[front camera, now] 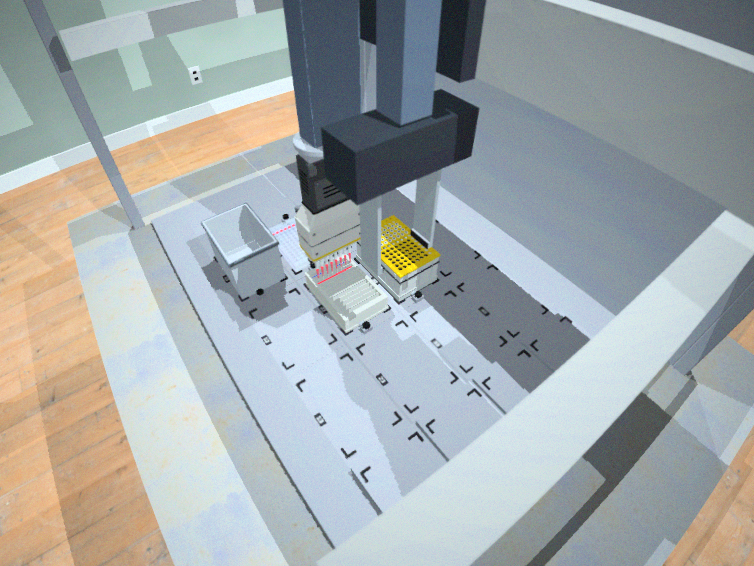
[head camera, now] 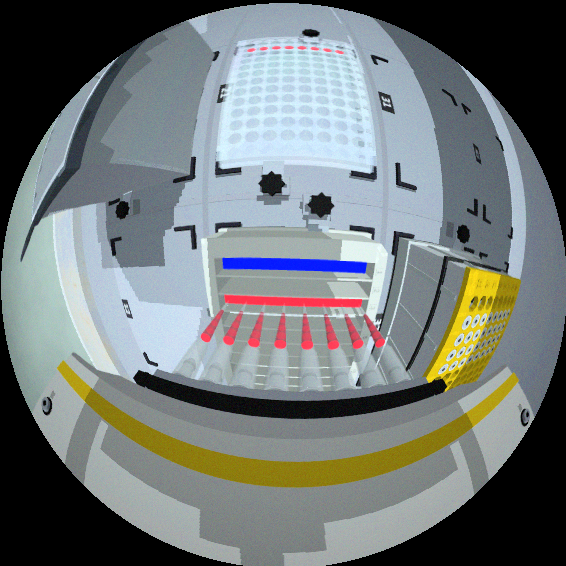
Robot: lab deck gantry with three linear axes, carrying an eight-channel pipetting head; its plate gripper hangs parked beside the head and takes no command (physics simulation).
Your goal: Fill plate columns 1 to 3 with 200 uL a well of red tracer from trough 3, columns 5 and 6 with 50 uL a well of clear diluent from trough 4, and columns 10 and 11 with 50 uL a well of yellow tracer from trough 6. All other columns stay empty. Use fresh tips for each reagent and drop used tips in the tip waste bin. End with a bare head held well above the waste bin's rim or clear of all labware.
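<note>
The pipetting head [front camera: 328,228] [head camera: 300,448] carries eight tips [front camera: 333,265] [head camera: 280,329] with red liquid in their lower parts. The tip ends are over the red trough [front camera: 334,275] [head camera: 293,300] of the trough rack [front camera: 325,304] [head camera: 206,279]; the exact gap is hard to tell. The plate [front camera: 286,240] [head camera: 295,156] has one column of red wells [front camera: 283,229] [head camera: 288,48] near its far edge; its other columns look uncoloured. Clear and yellow liquids cannot be made out. The parked plate gripper [front camera: 397,258] hangs beside the head, its paddles apart and empty.
The waste bin [front camera: 261,243] [head camera: 73,153] stands left of the plate and trough rack. Yellow tip racks [front camera: 405,254] [head camera: 488,316] stand to the right, with some holes without tips. A blue trough [head camera: 294,264] lies on the plate side of the red one. Black knobs [head camera: 271,183] stand between plate and troughs.
</note>
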